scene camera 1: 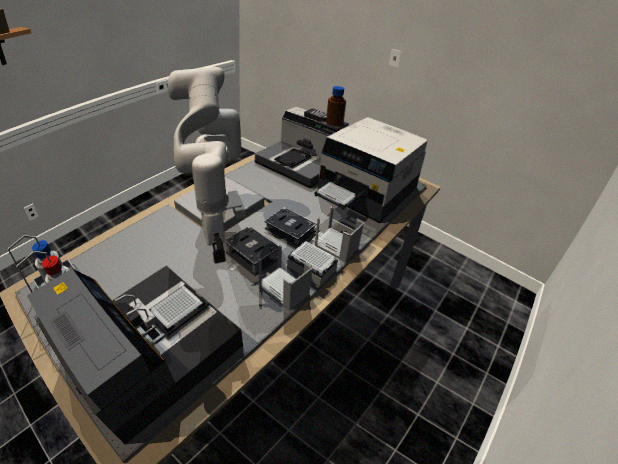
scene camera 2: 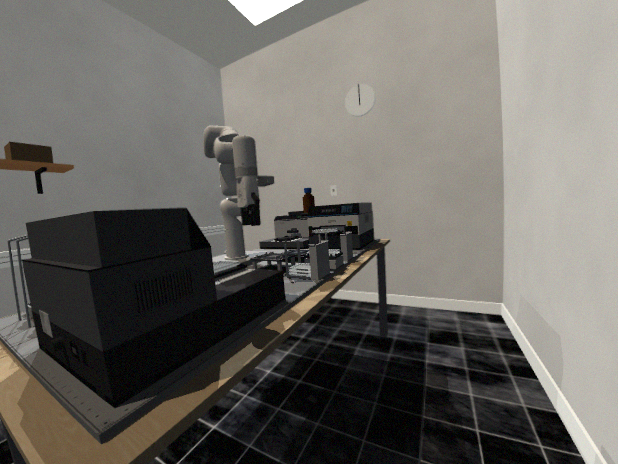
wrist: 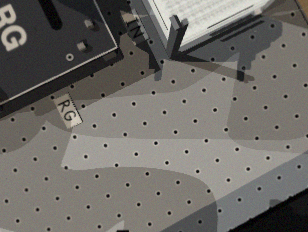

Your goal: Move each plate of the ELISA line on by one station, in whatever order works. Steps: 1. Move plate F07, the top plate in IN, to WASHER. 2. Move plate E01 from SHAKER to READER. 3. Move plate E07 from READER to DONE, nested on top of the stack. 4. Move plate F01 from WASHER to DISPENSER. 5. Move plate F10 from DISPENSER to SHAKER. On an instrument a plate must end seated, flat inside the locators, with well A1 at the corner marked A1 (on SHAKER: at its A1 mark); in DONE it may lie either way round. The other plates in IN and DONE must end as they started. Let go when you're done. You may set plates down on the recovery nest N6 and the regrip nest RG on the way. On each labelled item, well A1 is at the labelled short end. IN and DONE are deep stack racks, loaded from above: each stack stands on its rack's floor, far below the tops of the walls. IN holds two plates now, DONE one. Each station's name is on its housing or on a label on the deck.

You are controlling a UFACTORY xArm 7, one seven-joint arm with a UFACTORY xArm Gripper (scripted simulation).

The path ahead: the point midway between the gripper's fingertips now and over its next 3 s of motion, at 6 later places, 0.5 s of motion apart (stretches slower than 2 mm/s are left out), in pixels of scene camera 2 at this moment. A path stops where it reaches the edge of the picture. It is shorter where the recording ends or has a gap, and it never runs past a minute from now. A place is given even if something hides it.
My gripper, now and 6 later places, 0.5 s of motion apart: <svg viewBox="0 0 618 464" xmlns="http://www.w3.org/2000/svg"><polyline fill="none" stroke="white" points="251,225 242,226 233,227 222,229 211,230 210,231 210,236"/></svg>
